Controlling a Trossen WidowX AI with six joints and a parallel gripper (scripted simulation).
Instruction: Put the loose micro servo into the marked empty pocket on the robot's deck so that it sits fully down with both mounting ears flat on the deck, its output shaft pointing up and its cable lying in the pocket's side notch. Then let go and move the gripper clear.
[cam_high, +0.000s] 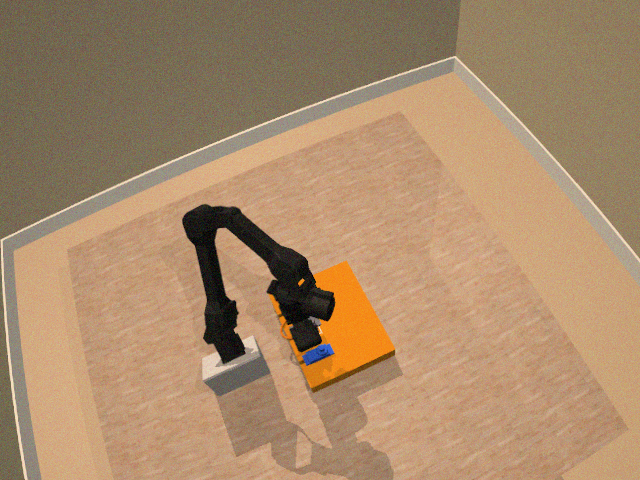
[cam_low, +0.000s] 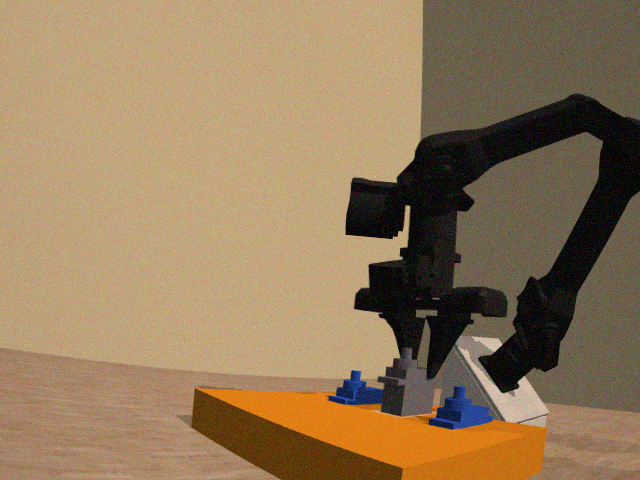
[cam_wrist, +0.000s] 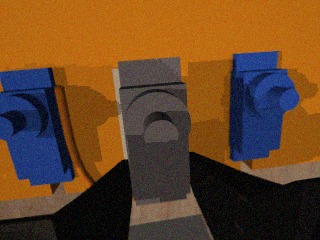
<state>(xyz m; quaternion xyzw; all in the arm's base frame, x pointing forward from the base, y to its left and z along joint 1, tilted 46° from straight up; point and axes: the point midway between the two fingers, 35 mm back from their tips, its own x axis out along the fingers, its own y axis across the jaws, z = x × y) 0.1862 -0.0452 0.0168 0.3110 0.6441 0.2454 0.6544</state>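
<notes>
My gripper tip is now 120 mm short of the orange deck, 10 mm to the left of it and 70 mm above it.
</notes>
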